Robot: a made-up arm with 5 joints. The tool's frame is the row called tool. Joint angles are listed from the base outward.
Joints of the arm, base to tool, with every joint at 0 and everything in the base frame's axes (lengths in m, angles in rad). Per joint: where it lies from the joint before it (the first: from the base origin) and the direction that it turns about. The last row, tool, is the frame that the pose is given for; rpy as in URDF.
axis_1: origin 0.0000 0.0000 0.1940 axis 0 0 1
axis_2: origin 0.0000 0.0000 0.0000 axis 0 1 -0.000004
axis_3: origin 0.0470 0.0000 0.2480 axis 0 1 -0.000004
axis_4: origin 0.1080 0.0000 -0.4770 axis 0 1 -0.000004
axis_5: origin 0.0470 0.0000 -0.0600 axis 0 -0.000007 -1
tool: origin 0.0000 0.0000 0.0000 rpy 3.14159 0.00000 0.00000
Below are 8 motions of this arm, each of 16 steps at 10 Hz.
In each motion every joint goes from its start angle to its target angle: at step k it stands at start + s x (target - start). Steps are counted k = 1, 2, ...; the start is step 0. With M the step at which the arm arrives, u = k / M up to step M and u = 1 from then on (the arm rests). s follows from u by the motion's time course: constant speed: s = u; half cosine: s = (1 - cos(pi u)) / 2; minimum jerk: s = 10 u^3 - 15 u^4 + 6 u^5.
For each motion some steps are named. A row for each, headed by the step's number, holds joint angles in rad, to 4 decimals.
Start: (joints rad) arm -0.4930 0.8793 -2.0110 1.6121 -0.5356
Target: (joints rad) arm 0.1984 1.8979 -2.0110 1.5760 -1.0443
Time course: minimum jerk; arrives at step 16
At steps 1, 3, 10, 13, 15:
1: -0.4915 0.8816 -2.0110 1.6120 -0.5367
3: -0.4593 0.9290 -2.0110 1.6103 -0.5604
10: 0.0081 1.6176 -2.0110 1.5859 -0.9043
13: 0.1647 1.8482 -2.0110 1.5778 -1.0195
15: 0.1969 1.8956 -2.0110 1.5761 -1.0432

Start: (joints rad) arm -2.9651 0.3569 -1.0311 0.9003 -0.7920
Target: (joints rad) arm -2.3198 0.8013 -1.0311 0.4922 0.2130
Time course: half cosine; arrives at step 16
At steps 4, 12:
4: -2.8706 0.4220 -1.0311 0.8405 -0.6448
12: -2.4143 0.7362 -1.0311 0.5520 0.0658

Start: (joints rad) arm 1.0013 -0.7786 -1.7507 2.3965 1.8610
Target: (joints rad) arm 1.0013 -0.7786 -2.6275 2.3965 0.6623
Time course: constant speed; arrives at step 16
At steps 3, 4, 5, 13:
3: 1.0013 -0.7786 -1.9151 2.3965 1.6362
4: 1.0013 -0.7786 -1.9699 2.3965 1.5613
5: 1.0013 -0.7786 -2.0247 2.3965 1.4864
13: 1.0013 -0.7786 -2.4631 2.3965 0.8871

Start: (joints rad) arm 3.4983 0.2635 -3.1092 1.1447 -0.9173
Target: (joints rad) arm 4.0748 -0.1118 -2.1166 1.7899 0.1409
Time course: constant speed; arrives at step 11
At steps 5, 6, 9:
5: 3.7603 0.0929 -2.6580 1.4380 -0.4363
6: 3.8128 0.0588 -2.5678 1.4966 -0.3401
9: 3.9700 -0.0436 -2.2971 1.6726 -0.0515

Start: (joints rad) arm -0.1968 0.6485 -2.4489 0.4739 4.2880
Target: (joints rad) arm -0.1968 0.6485 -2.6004 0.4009 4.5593
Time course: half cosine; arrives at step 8
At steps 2, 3, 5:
2: -0.1968 0.6485 -2.4711 0.4632 4.3277
3: -0.1968 0.6485 -2.4957 0.4514 4.3717
5: -0.1968 0.6485 -2.5536 0.4234 4.4756

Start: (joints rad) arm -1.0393 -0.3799 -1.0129 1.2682 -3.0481
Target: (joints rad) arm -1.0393 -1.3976 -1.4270 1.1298 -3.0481
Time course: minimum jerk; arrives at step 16
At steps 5, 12, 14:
5: -1.0393 -0.5631 -1.0874 1.2433 -3.0481
12: -1.0393 -1.2923 -1.3841 1.1441 -3.0481
14: -1.0393 -1.3813 -1.4204 1.1320 -3.0481

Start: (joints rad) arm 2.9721 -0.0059 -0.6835 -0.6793 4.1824
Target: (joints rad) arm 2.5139 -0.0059 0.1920 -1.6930 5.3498
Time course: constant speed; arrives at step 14
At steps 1, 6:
1: 2.9394 -0.0059 -0.6210 -0.7517 4.2658
6: 2.7757 -0.0059 -0.3083 -1.1137 4.6827

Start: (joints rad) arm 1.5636 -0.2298 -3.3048 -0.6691 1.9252
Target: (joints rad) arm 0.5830 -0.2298 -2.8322 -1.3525 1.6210
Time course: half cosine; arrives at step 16
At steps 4, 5, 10, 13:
4: 1.4200 -0.2298 -3.2356 -0.7692 1.8807
5: 1.3457 -0.2298 -3.1998 -0.8210 1.8576
10: 0.8857 -0.2298 -2.9781 -1.1416 1.7149
13: 0.6656 -0.2298 -2.8720 -1.2949 1.6466

